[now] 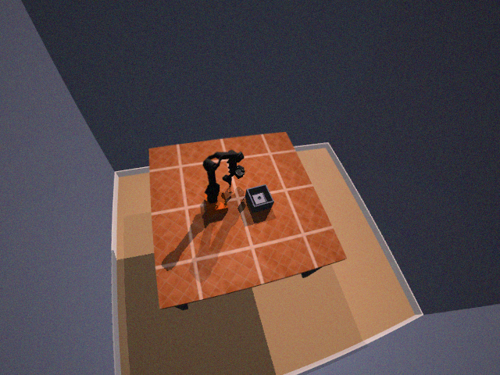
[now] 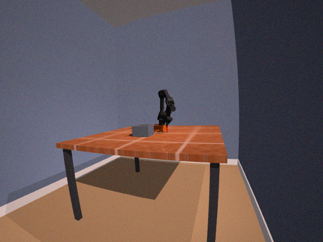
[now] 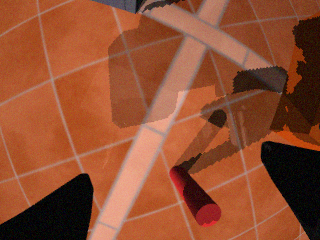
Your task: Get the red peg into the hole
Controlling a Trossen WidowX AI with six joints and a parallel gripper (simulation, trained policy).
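Right now my gripper tip is 20 mm past the red peg, 20 mm to the right of it and 40 mm above it. From my gripper tip the other things lie so: pale plate: 120 mm ahead, 190 mm to the right, 30 mm below; then grey box: 120 mm ahead, 190 mm to the right, 50 mm below.
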